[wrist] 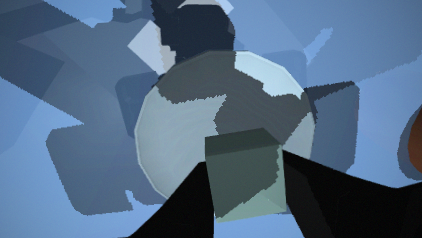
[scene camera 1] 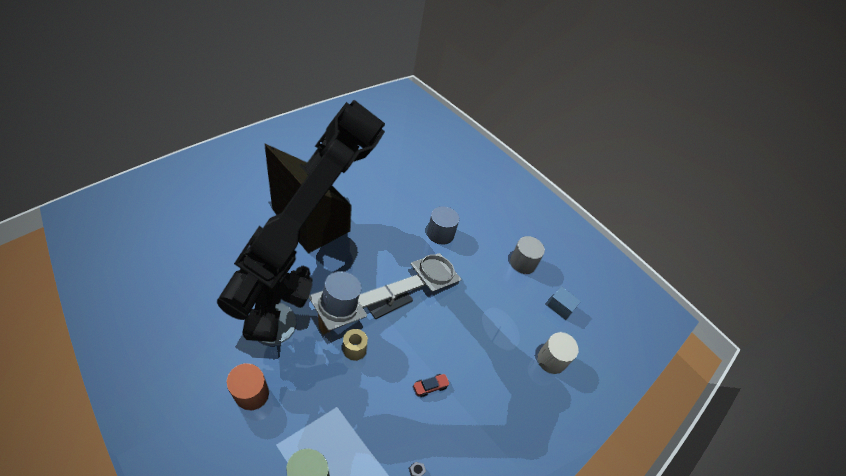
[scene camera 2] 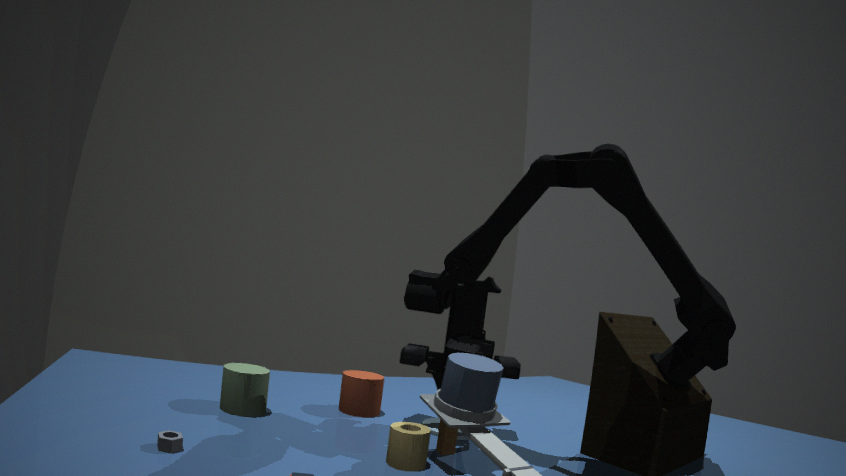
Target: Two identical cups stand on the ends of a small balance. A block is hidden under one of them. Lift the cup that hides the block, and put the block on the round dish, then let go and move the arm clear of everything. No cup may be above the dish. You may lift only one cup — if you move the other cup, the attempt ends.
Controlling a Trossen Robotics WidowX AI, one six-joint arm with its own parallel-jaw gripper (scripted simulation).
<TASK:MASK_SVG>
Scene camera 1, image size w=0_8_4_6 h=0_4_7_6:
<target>my gripper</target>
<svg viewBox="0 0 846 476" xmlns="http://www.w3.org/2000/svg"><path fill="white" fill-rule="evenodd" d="M309 267L302 265L296 268L296 271L293 270L291 273L287 273L281 282L277 280L272 289L268 286L263 286L262 293L256 300L255 308L251 310L243 324L242 334L246 340L276 341L281 311L276 311L275 305L279 304L282 299L284 302L298 308L304 307L313 286Z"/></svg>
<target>blue-grey cup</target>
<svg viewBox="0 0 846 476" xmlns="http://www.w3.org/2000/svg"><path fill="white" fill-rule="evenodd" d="M445 206L437 207L432 211L427 230L429 239L441 245L452 242L459 223L458 213L452 208Z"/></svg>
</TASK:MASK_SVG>
